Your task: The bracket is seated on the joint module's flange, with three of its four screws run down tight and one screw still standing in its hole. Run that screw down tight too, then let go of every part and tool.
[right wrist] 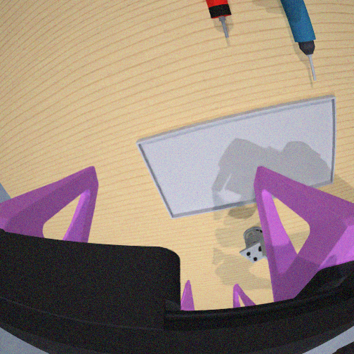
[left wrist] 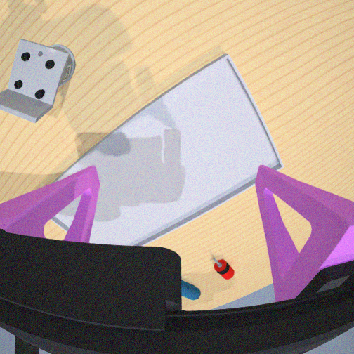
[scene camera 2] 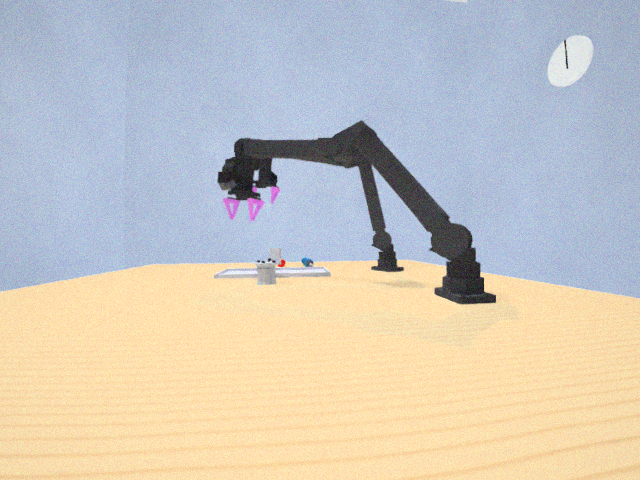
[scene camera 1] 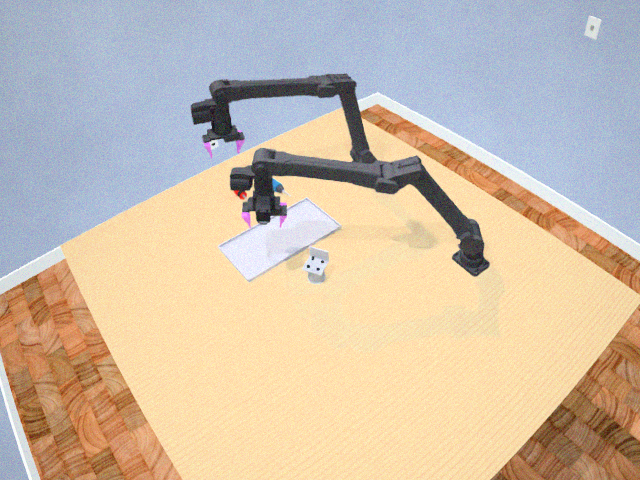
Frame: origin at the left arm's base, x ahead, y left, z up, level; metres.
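Where they show: left gripper, between the fingertips: point(scene camera 2: 241, 220) point(scene camera 1: 265, 226); right gripper, between the fingertips: point(scene camera 1: 224, 155); left arm's base, origin of its link: point(scene camera 2: 462, 298) point(scene camera 1: 470, 262); right arm's base, origin of its link: point(scene camera 2: 387, 270).
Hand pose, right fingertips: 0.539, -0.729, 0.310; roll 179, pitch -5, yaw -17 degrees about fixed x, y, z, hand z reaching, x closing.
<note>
Things, the pixels of their top centre, and the offset from my right fingertips, as dx, dy, dz.
- round joint module, centre of its top: point(scene camera 2: 266, 263) point(scene camera 1: 315, 265) -0.068, +0.440, -0.246
- shallow grey tray, centre of its top: point(scene camera 1: 279, 235) point(scene camera 2: 274, 270) -0.071, +0.197, -0.294
- blue driver, centre of its top: point(scene camera 1: 272, 180) point(scene camera 2: 308, 258) -0.212, -0.078, -0.269
- red screwdriver, centre of its top: point(scene camera 1: 241, 191) point(scene camera 2: 281, 260) -0.077, -0.105, -0.276
The grey bracket point(scene camera 1: 315, 265) point(left wrist: 37, 72) point(right wrist: 253, 253) sits on the round joint module point(scene camera 1: 316, 277) point(scene camera 2: 266, 275), its upright plate point(scene camera 2: 275, 254) at one edge. Black screw heads show at its four holes. In scene camera 1 the head beside the upright plate point(scene camera 1: 312, 257) looks taller; its exact height is hard to tell. My left gripper point(scene camera 1: 265, 225) point(scene camera 2: 241, 219) point(left wrist: 177, 174) point(right wrist: 212, 283) is open and empty, high above the table, beside the bracket. My right gripper point(scene camera 1: 225, 154) point(right wrist: 175, 174) is open and empty, high up, farther back in scene camera 1.
A shallow grey tray point(scene camera 1: 310, 222) point(left wrist: 215, 125) point(right wrist: 170, 165) lies beside the joint module. Beyond it lie a blue driver point(scene camera 1: 277, 186) point(scene camera 2: 307, 261) point(left wrist: 191, 290) point(right wrist: 300, 22) and a red screwdriver point(scene camera 1: 239, 194) point(scene camera 2: 281, 262) point(left wrist: 226, 270) point(right wrist: 218, 6), both on the table.
</note>
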